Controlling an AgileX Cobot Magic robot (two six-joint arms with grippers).
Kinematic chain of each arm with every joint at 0, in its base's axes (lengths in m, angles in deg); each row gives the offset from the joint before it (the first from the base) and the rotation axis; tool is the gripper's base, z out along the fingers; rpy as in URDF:
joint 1: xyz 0 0 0.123 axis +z
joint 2: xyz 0 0 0 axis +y
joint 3: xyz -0.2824 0 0.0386 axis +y
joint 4: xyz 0.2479 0 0.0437 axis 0.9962 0 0.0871
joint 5: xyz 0 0 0 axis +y
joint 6: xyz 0.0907 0 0.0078 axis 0.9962 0 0.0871
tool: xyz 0 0 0 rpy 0 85 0
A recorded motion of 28 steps. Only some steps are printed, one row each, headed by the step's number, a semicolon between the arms.
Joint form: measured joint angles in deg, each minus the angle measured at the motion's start. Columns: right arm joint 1, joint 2, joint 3, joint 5, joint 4, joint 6; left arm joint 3, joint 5, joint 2, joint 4, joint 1, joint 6.
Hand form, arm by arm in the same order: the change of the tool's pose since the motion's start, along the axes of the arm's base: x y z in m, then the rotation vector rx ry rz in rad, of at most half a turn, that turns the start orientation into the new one. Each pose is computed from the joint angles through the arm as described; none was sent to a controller.
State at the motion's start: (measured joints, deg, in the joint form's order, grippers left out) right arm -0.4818 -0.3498 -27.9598 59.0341 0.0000 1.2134; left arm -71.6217 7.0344 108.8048 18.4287 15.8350 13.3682
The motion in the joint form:
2: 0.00 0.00 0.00 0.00 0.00 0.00; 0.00 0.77 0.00 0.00 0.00 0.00
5: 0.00 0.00 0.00 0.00 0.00 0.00; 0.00 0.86 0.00 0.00 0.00 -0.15
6: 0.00 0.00 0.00 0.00 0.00 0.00; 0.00 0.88 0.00 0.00 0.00 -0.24
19: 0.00 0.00 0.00 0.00 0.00 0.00; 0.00 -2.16 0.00 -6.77 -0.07 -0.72
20: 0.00 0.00 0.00 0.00 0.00 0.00; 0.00 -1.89 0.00 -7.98 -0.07 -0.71
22: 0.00 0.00 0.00 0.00 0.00 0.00; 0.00 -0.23 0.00 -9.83 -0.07 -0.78
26: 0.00 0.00 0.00 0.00 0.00 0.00; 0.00 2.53 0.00 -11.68 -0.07 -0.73
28: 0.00 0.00 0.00 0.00 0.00 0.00; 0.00 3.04 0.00 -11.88 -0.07 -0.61
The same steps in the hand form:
2: 0.0000 0.0000 0.0000 0.0000 0.0000 0.0000; -0.0008 0.0002 -0.0009 -0.0013 0.0129 0.0036
5: 0.0000 0.0000 0.0000 0.0000 0.0000 0.0000; -0.0009 0.0002 -0.0010 -0.0034 0.0137 0.0057
6: 0.0000 0.0000 0.0000 0.0000 0.0000 0.0000; -0.0009 0.0002 -0.0010 -0.0046 0.0137 0.0068
19: 0.0000 0.0000 0.0000 0.0000 0.0000 0.0000; 0.0025 -0.0019 0.0023 -0.1007 -0.0667 0.0611
20: 0.0000 0.0000 0.0000 0.0000 0.0000 0.0000; 0.0023 -0.0020 0.0020 -0.1182 -0.0670 0.0736
22: 0.0000 0.0000 0.0000 0.0000 0.0000 0.0000; 0.0007 -0.0024 -0.0001 -0.1492 -0.0467 0.0979
26: 0.0000 0.0000 0.0000 0.0000 0.0000 0.0000; -0.0021 -0.0030 -0.0035 -0.1820 -0.0071 0.1238
28: 0.0000 0.0000 0.0000 0.0000 0.0000 0.0000; -0.0027 -0.0031 -0.0041 -0.1847 0.0013 0.1259

